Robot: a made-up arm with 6 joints.
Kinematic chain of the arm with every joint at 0, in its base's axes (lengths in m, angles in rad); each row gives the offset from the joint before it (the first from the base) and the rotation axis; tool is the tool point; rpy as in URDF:
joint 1: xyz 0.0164 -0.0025 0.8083 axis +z
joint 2: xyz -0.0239 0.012 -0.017 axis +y
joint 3: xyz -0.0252 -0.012 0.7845 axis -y
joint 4: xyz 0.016 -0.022 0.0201 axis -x
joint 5: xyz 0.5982 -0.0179 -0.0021 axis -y
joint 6: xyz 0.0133 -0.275 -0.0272 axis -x
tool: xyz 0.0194 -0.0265 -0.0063 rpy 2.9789 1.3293 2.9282
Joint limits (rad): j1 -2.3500..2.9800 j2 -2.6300..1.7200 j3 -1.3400..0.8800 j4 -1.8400..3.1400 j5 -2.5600..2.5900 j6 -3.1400..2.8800
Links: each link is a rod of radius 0.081 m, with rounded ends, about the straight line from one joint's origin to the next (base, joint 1, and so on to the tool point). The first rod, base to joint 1, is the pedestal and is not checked.
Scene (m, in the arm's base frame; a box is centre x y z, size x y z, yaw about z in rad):
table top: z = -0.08
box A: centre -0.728 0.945 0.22 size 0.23 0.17 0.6 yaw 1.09
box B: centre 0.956 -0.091 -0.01 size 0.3 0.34 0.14 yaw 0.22
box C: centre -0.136 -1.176 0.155 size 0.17 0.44 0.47 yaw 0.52
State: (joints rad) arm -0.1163 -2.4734 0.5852 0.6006 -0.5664 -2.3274
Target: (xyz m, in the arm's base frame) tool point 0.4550 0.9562 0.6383
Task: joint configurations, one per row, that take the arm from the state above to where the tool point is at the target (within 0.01 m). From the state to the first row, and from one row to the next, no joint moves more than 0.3 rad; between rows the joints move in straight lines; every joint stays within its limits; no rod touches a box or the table.
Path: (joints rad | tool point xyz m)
1: -0.3572 -2.4742 0.3361 0.5654 -0.5399 -2.2831 | -1.1258 0.1242 0.2497
2: -0.5982 -2.4750 0.0871 0.5303 -0.5135 -2.2387 | -1.0268 0.3637 0.4083
3: -0.8391 -2.4759 -0.1620 0.4951 -0.4870 -2.1944 | -0.8549 0.5355 0.5497
4: -1.0800 -2.4767 -0.4111 0.4599 -0.4606 -2.1500 | -0.6481 0.6206 0.6642
5: -1.3195 -2.4543 -0.3508 0.4572 -0.4879 -2.1918 | -0.4886 0.7915 0.6595
6: -1.5590 -2.4318 -0.2906 0.4544 -0.5152 -2.2337 | -0.2854 0.9197 0.6547
7: -1.7985 -2.4094 -0.2304 0.4517 -0.5425 -2.2755 | -0.0506 0.9943 0.6495
8: -2.0380 -2.3870 -0.1701 0.4489 -0.5698 -2.3173 | 0.2017 1.0077 0.6440
9: -2.2774 -2.3645 -0.1099 0.4461 -0.5971 -2.3591 | 0.4550 0.9562 0.6383

